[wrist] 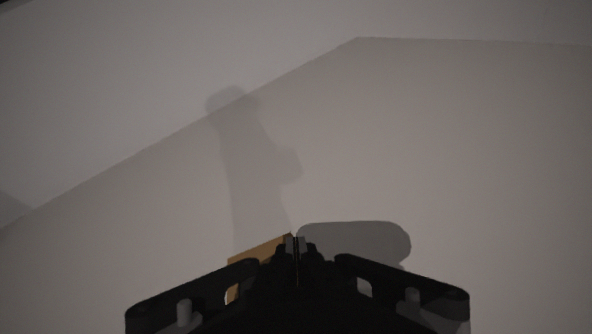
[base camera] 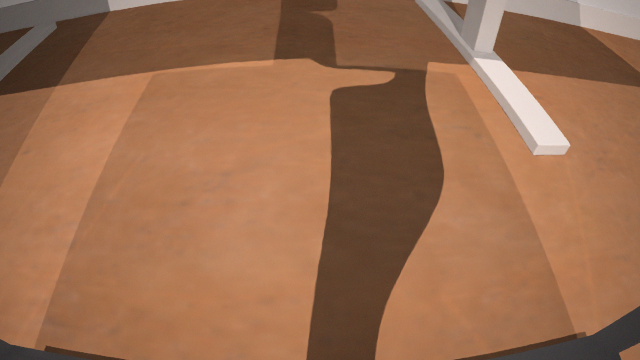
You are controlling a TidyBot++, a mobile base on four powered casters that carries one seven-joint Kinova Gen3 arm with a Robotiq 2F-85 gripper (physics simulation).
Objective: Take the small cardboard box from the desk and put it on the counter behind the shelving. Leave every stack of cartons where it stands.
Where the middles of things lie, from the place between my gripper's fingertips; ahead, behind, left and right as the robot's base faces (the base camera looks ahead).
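Small cardboard box (wrist: 264, 252): 20 mm behind my hand, 40 mm to the left of it and 30 mm below it.
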